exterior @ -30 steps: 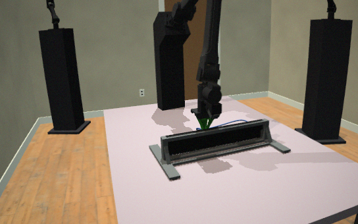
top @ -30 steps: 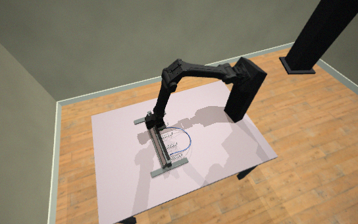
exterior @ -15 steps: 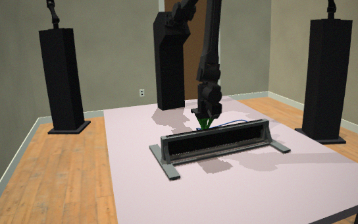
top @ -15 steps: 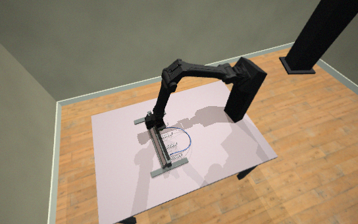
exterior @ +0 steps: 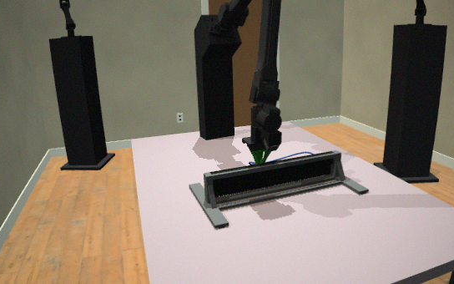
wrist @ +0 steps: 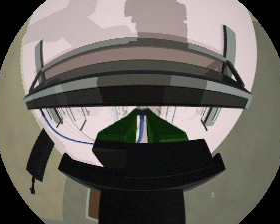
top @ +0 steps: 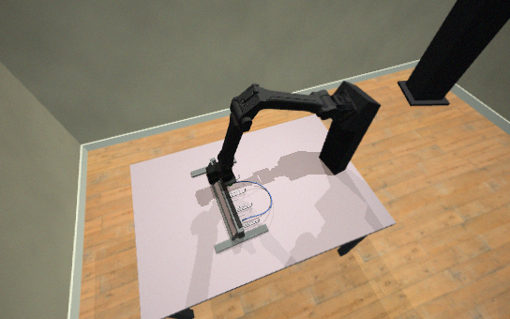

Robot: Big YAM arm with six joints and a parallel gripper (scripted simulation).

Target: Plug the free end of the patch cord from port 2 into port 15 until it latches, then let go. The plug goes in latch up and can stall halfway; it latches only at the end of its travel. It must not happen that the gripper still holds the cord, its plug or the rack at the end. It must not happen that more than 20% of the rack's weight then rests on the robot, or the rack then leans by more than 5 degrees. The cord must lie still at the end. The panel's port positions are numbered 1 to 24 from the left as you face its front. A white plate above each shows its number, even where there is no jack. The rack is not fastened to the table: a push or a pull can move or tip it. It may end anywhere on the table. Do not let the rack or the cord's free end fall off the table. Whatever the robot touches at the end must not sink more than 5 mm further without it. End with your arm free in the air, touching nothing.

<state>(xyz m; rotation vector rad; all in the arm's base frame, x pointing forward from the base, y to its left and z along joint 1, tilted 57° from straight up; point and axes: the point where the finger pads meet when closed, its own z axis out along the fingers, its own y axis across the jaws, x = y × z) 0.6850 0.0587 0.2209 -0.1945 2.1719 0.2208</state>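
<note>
Right now the plug is 2 cm ahead of my hand and 1 cm to the left of it.
</note>
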